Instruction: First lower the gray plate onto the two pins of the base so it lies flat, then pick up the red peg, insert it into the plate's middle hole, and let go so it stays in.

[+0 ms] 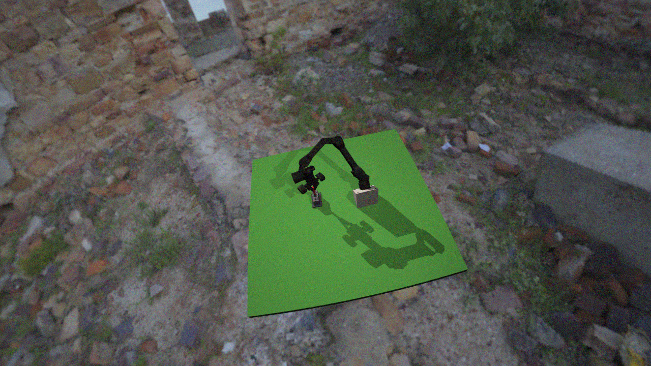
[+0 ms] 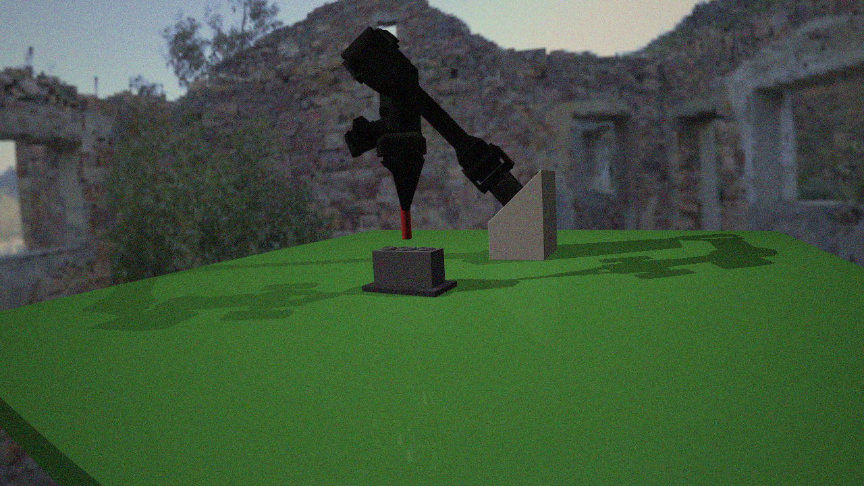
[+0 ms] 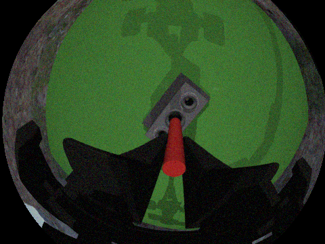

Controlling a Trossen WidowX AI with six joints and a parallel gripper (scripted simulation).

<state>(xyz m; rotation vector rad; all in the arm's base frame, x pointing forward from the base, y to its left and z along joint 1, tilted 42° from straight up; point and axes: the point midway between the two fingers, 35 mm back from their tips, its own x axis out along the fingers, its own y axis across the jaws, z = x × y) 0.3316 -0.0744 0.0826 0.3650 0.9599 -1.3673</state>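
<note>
Now: the gray plate 7 cm below my gripper tip. The rest, counted from my gripper tip: dark base 11 cm below; then red peg right at my gripper tip.
</note>
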